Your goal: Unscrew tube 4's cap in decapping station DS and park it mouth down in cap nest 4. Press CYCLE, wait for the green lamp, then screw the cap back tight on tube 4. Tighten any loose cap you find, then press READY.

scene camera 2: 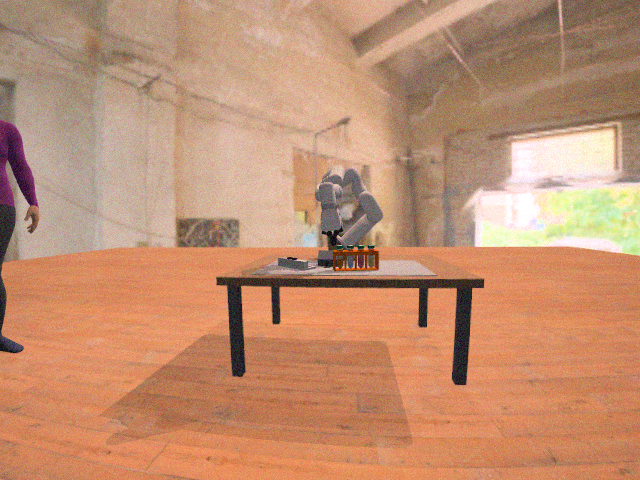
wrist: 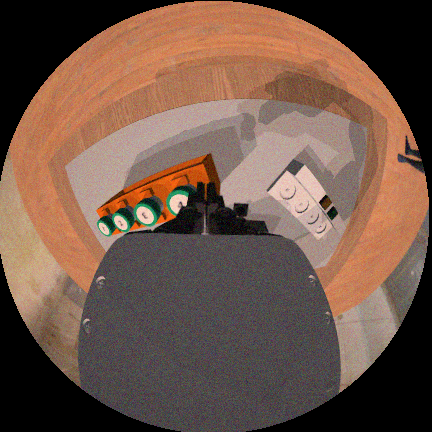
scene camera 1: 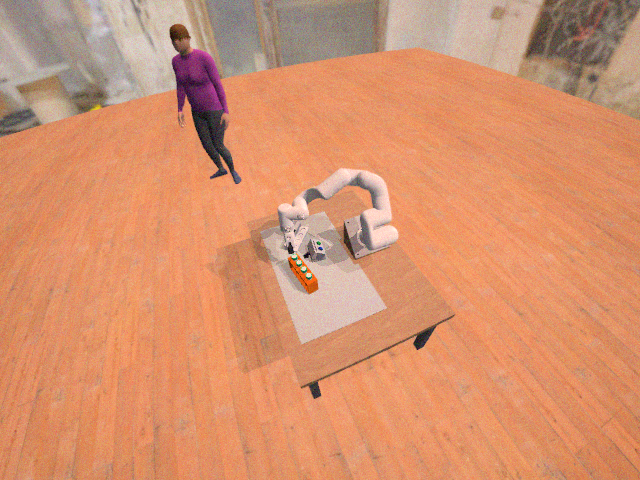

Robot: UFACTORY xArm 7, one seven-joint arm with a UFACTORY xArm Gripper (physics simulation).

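My gripper, visible at (wrist: 204, 195). Grey mat (wrist: 251, 141), visible too.
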